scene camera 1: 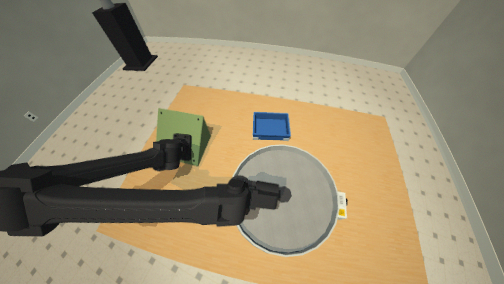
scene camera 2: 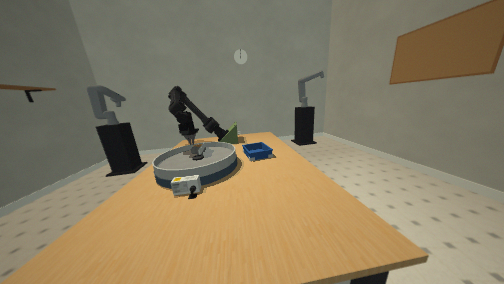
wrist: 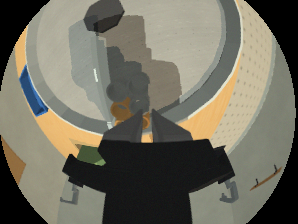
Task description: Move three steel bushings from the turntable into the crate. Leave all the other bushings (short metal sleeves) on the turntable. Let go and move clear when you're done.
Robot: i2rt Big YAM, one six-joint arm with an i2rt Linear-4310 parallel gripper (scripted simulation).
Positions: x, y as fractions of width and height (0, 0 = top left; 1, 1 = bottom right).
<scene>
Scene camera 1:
grey turntable: 0.60, 0.73
blue crate: 0.53, 0.44
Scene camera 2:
grey turntable: 0.36, 0.57
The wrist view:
my gripper: 0.49, 0.50
grey turntable: 0.60, 0.24
</scene>
